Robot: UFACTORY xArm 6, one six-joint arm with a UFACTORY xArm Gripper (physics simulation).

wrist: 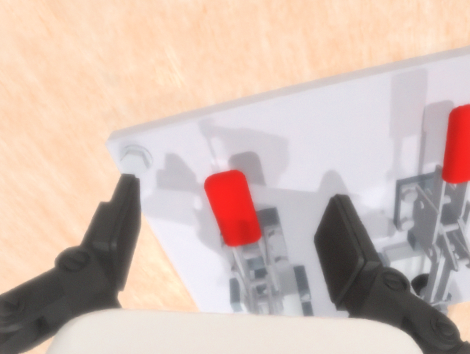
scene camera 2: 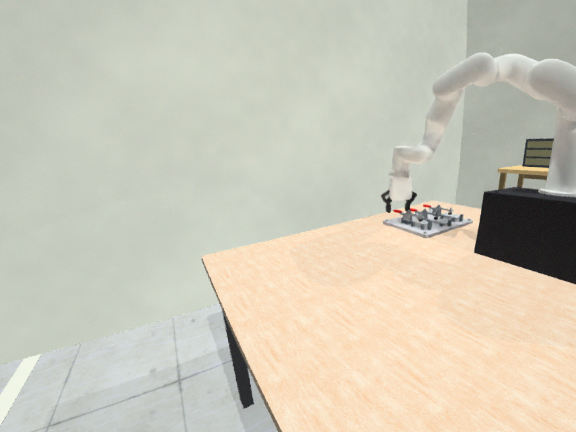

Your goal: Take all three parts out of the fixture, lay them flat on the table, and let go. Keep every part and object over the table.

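Seen in the pictures: gripper, fingertip midpoint: (wrist: 234, 208) (scene camera 2: 397, 212); arm's base, link origin: (scene camera 2: 563, 194).
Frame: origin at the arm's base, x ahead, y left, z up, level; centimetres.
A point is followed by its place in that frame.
Note:
The fixture is a light grey plate (scene camera 2: 407, 228) @(y 12.9, x 44.9, z -18.3 cm) (wrist: 325, 125) @(y -0.6, x 54.5, z -18.3 cm) with three toggle clamps at the far end of the table. In the wrist view, one clamp's red handle (wrist: 232, 207) @(y 4.6, x 55.2, z -13.7 cm) lies between the spread fingers, untouched as far as I can see. A second red handle (wrist: 457, 145) @(y -5.4, x 53.0, z -14.8 cm) shows at the right edge. In the scene view, three red handles (scene camera 2: 397, 211) @(y 5.6, x 54.1, z -14.0 cm) (scene camera 2: 413, 210) @(y -5.3, x 51.8, z -15.1 cm) (scene camera 2: 427, 205) @(y -16.2, x 49.9, z -14.2 cm) stick out on the left side of the clamps. My gripper (scene camera 2: 398, 210) @(y 4.8, x 54.5, z -14.5 cm) (wrist: 234, 208) @(y 4.8, x 54.5, z -14.5 cm) is open and empty, low over the handle side of the plate. The three parts cannot be made out clearly.
The wooden table (scene camera 2: 375, 300) @(y 62.2, x 25.8, z -19.9 cm) (wrist: 75, 75) @(y 10.2, x 62.3, z -19.8 cm) carries the fixture near its back edge. The black robot base (scene camera 2: 525, 235) @(y 18.1, x 5.8, z -10.1 cm) stands right of the fixture. A bolt head (wrist: 136, 159) @(y 9.1, x 57.4, z -17.7 cm) marks the plate's corner beside my left finger. A small wooden table (scene camera 2: 520, 171) stands behind.

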